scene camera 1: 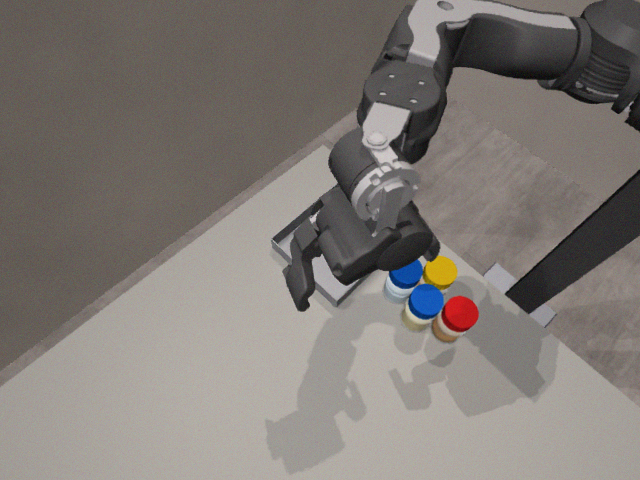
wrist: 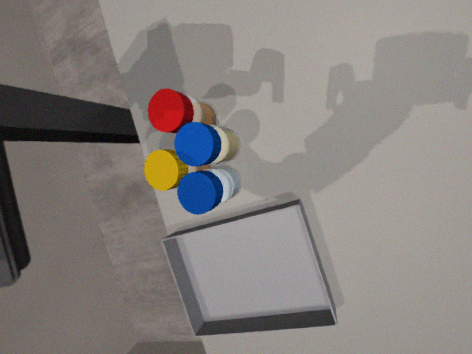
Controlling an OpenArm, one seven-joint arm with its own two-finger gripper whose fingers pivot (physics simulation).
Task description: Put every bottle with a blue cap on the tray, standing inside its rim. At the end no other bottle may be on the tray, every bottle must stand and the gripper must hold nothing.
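A blue-capped bottle with a pale, clear body (scene camera 1: 405,272) (wrist: 200,192) stands nearest the tray. A blue-capped bottle with a cream body (scene camera 1: 425,301) (wrist: 197,144) stands beside it. A yellow-capped bottle (scene camera 1: 440,271) (wrist: 166,169) and a red-capped bottle with a brown body (scene camera 1: 459,314) (wrist: 170,110) stand close by, in the same tight cluster. The grey tray (scene camera 1: 338,298) (wrist: 270,320) lies flat and holds no bottle in the wrist view; the arm hides part of it in the scene view. My gripper (scene camera 1: 368,281) is open and empty, above the table between tray and bottles.
The pale table (scene camera 1: 180,361) (wrist: 400,240) carries the tray and bottles near one edge. A dark post (scene camera 1: 578,242) (wrist: 65,117) rises beyond that edge, close to the bottles. Shadows of the arm fall across the table beside the cluster.
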